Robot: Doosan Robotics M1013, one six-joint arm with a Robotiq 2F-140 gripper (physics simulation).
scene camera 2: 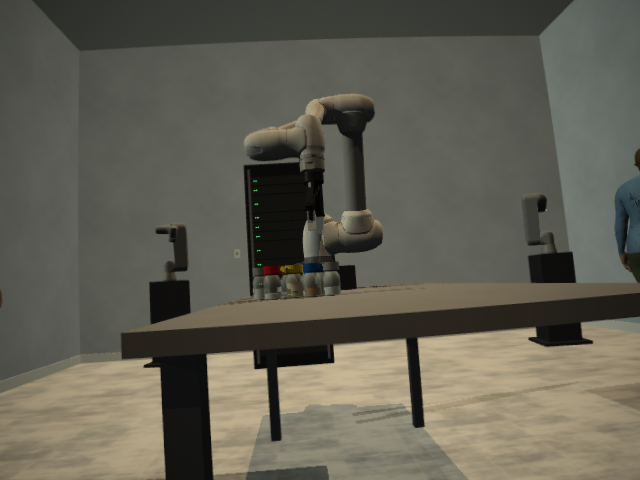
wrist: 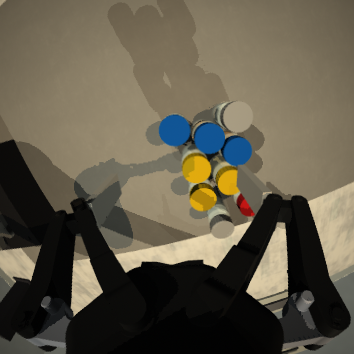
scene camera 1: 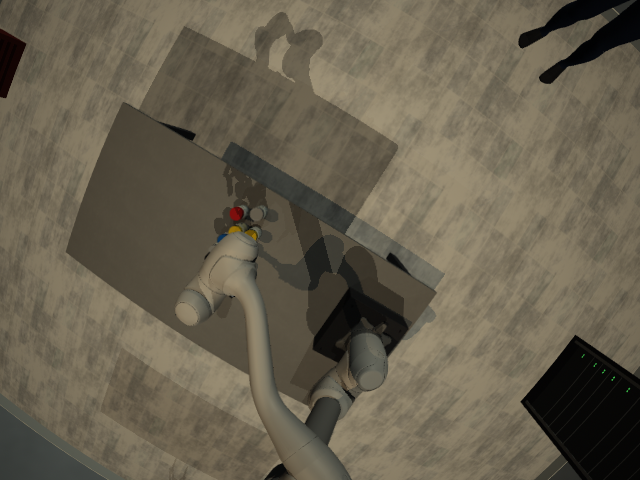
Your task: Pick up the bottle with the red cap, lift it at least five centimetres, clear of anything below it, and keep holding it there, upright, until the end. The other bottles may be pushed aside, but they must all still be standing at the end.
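Places are measured from the arm's base along level axes (x ahead, y left, z up), in metres.
Where they show: gripper, fingertip midpoint: [scene camera 2: 316,232] [wrist: 176,179]; arm's base, origin of the base link: [scene camera 1: 363,341].
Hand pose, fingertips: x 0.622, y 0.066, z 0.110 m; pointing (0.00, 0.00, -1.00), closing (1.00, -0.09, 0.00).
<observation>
Each offset is from my fingertips to the top centre of the thing.
The red-capped bottle {0.138 m ahead, 0.137 m right, 0.113 m down} [scene camera 1: 236,213] [scene camera 2: 271,270] [wrist: 245,205] stands upright on the table [scene camera 1: 139,217] [scene camera 2: 361,321], at the edge of a tight cluster. In the wrist view, the right finger hides part of it. Beside it are three yellow-capped bottles, one of them {0.035 m ahead, 0.102 m right, 0.113 m down} [wrist: 203,198] near a white-capped bottle {0.072 m ahead, 0.191 m right, 0.113 m down} [wrist: 222,228]. Farther up in the wrist view stand three blue-capped bottles, the middle one {0.060 m ahead, 0.018 m left, 0.113 m down} [wrist: 209,138] between the others, and another white-capped bottle {0.113 m ahead, 0.049 m left, 0.113 m down} [wrist: 237,116]. All appear upright. My gripper [scene camera 2: 314,223] [wrist: 176,179] is open and empty, above the cluster's height. The arm hides it in scene camera 1.
A black box-like base [scene camera 1: 333,322] stands on the table, with the arm's lower joints over it in scene camera 1. The long table edge [scene camera 1: 206,149] lies beyond the red-capped bottle. A dark rack [scene camera 2: 273,217] stands behind the table in scene camera 2.
</observation>
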